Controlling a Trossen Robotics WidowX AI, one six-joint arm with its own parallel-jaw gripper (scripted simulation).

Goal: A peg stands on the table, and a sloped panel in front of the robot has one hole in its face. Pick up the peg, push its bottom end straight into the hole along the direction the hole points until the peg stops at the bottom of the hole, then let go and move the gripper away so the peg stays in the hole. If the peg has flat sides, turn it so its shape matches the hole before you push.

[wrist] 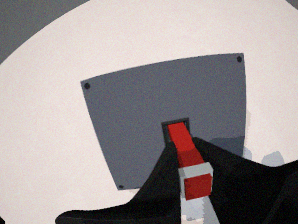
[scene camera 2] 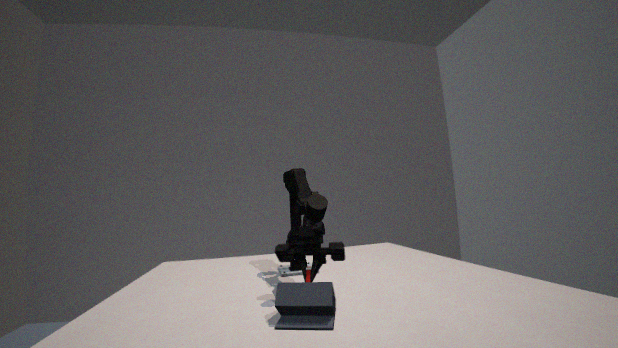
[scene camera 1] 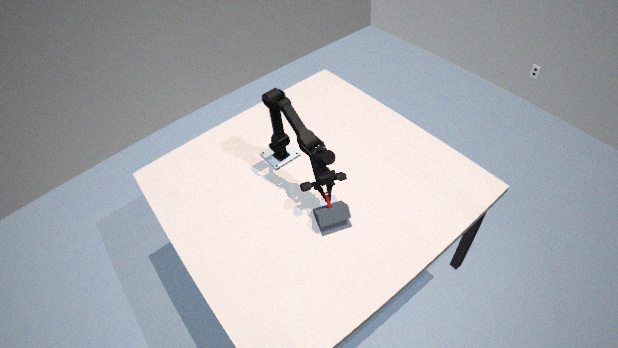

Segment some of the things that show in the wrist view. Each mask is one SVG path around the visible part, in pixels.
The gripper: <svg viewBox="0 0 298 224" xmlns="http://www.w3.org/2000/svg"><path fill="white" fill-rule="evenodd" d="M174 141L168 141L164 152L162 152L160 159L157 161L156 167L153 168L152 173L146 179L146 183L142 185L142 188L138 190L132 200L126 202L126 204L110 206L110 208L68 210L68 212L61 213L56 217L56 224L181 224L180 180L178 180L178 169L180 168L178 168L177 147ZM192 137L194 147L197 148L198 153L204 159L204 163L212 165L214 171L212 192L210 192L209 198L212 201L214 210L216 210L220 224L298 224L298 159L293 161L293 163L290 161L289 164L283 164L281 167L279 165L278 167L269 167L269 165L266 167L265 164L255 163L255 161L234 155L234 153L226 151L226 149L210 144L209 141Z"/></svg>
A peg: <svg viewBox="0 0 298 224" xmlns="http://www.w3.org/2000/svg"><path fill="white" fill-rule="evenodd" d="M166 125L170 141L174 141L177 147L178 168L180 168L178 169L178 180L180 180L182 198L185 197L186 200L193 200L193 198L209 196L210 192L212 192L214 171L212 165L204 163L204 159L198 153L197 148L194 147L192 136L189 135L184 121Z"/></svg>
